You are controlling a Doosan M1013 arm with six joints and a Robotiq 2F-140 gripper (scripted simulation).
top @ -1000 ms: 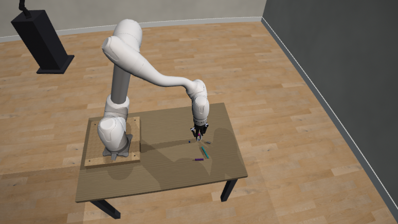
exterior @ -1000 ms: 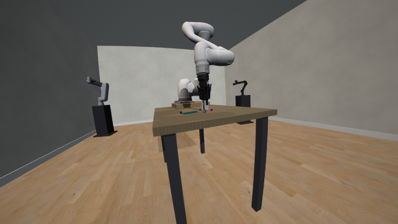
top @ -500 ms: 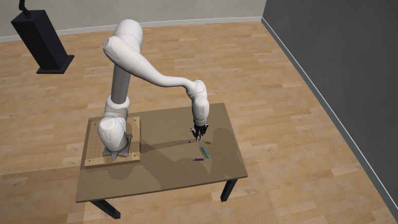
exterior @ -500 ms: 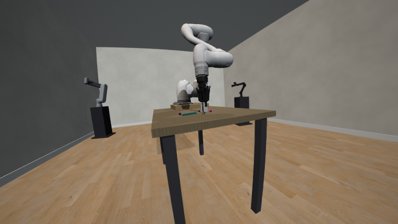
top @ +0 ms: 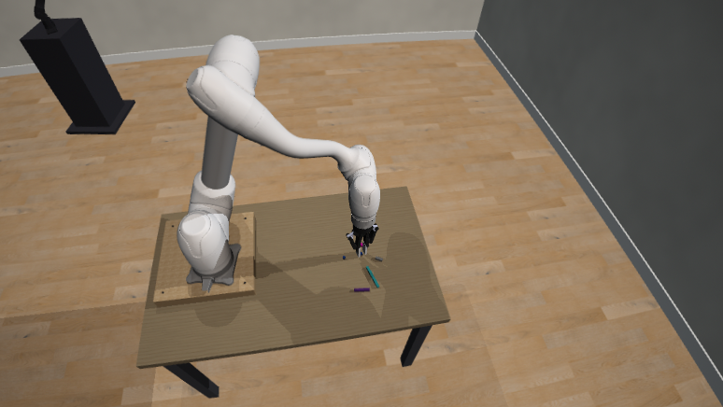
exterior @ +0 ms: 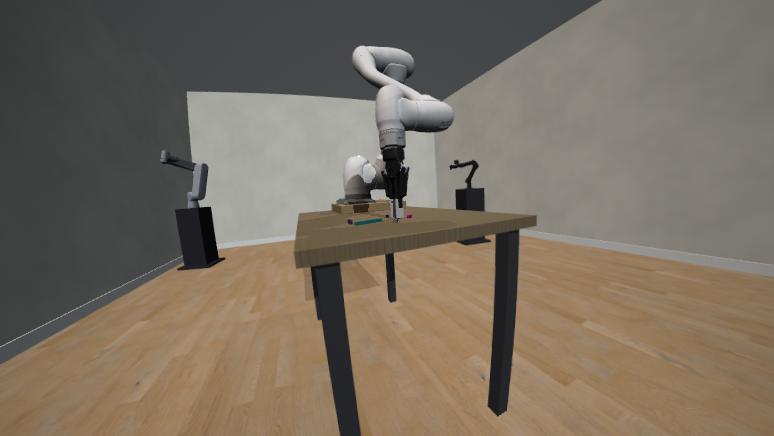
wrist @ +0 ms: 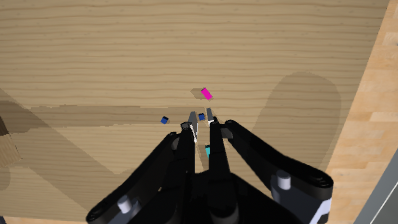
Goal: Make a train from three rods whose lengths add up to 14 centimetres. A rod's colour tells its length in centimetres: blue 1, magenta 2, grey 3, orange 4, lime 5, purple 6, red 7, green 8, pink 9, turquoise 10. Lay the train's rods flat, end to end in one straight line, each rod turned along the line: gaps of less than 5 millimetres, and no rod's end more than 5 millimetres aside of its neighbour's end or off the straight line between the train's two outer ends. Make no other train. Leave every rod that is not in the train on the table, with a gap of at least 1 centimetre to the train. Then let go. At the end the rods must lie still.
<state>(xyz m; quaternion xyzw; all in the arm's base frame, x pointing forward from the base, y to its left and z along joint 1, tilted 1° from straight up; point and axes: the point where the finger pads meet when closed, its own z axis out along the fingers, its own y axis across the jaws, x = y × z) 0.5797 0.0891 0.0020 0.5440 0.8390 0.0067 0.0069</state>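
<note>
My gripper is now 4 cm to the right of the magenta rod and 3 cm above it. Also, from my hand: purple rod: 16 cm to the right, 3 cm below; turquoise rod: 5 cm ahead, 11 cm to the right, 3 cm below; grey rod: 7 cm ahead, 2 cm to the right, 3 cm below.
</note>
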